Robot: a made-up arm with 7 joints. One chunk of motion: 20 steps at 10 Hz.
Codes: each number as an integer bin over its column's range. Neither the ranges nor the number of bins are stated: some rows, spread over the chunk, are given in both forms.
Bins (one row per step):
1: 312 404 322 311 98 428 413
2: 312 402 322 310 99 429 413
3: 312 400 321 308 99 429 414
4: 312 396 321 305 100 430 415
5: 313 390 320 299 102 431 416
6: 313 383 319 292 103 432 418
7: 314 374 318 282 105 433 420
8: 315 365 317 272 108 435 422
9: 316 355 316 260 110 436 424
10: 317 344 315 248 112 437 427
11: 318 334 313 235 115 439 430
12: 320 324 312 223 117 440 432
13: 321 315 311 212 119 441 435
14: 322 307 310 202 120 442 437
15: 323 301 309 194 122 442 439
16: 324 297 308 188 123 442 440
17: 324 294 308 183 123 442 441
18: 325 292 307 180 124 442 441
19: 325 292 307 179 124 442 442
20: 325 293 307 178 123 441 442
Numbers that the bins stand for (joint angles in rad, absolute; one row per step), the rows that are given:
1: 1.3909 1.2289 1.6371 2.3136 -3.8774 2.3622 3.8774
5: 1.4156 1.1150 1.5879 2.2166 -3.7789 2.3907 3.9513
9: 1.4894 0.8300 1.4894 1.9014 -3.5820 2.4382 4.1482
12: 1.5879 0.5777 1.3909 1.6023 -3.4096 2.4761 4.3451
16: 1.6864 0.3578 1.2925 1.3195 -3.2619 2.4951 4.5421
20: 1.7110 0.3253 1.2678 1.2386 -3.2619 2.4856 4.5913
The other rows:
2: 1.3909 1.2126 1.6371 2.3055 -3.8528 2.3717 3.8774
3: 1.3909 1.1964 1.6125 2.2893 -3.8528 2.3717 3.9020
4: 1.3909 1.1638 1.6125 2.2651 -3.8282 2.3812 3.9266
6: 1.4156 1.0580 1.5633 2.1600 -3.7543 2.4002 4.0005
7: 1.4402 0.9847 1.5386 2.0792 -3.7051 2.4097 4.0497
8: 1.4648 0.9114 1.5140 1.9984 -3.6312 2.4287 4.0990
10: 1.5140 0.7405 1.4648 1.8044 -3.5327 2.4477 4.2221
11: 1.5386 0.6591 1.4156 1.6993 -3.4589 2.4666 4.2959
13: 1.6125 0.5044 1.3663 1.5134 -3.3604 2.4856 4.4190
14: 1.6371 0.4393 1.3417 1.4326 -3.3358 2.4951 4.4682
15: 1.6617 0.3904 1.3171 1.3679 -3.2866 2.4951 4.5175
17: 1.6864 0.3334 1.2925 1.2790 -3.2619 2.4951 4.5667
18: 1.7110 0.3171 1.2678 1.2548 -3.2373 2.4951 4.5667
19: 1.7110 0.3171 1.2678 1.2467 -3.2373 2.4951 4.5913

